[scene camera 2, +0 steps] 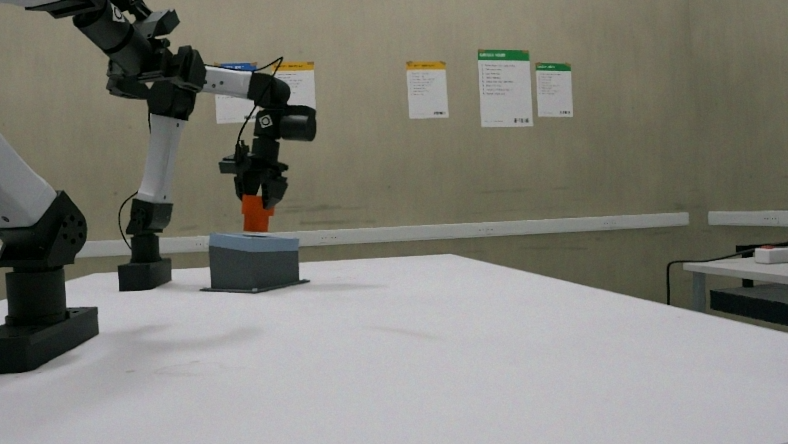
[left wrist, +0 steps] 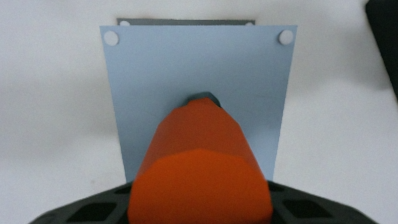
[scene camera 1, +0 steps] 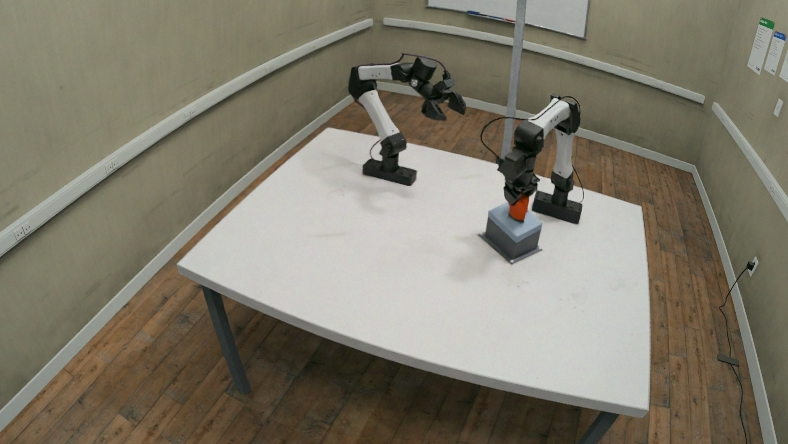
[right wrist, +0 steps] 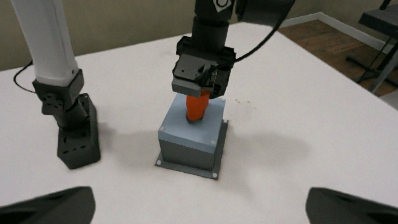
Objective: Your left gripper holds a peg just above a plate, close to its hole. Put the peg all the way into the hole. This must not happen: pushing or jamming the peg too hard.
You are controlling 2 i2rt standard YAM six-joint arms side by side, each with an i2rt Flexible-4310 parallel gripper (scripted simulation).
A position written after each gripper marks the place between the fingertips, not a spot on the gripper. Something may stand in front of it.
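Note:
An orange peg [scene camera 2: 256,219] is in the scene, visible also in the left wrist view [left wrist: 199,158], along with a light blue plate [scene camera 1: 500,215]. The robot's left gripper [scene camera 2: 257,208] appears in scene camera 1 [scene camera 1: 517,202] too, as well as in the left wrist view [left wrist: 199,187] and the right wrist view [right wrist: 198,94]. As for the right gripper [scene camera 2: 174,93], it can also be seen in scene camera 1 [scene camera 1: 455,116] and in the right wrist view [right wrist: 200,195].

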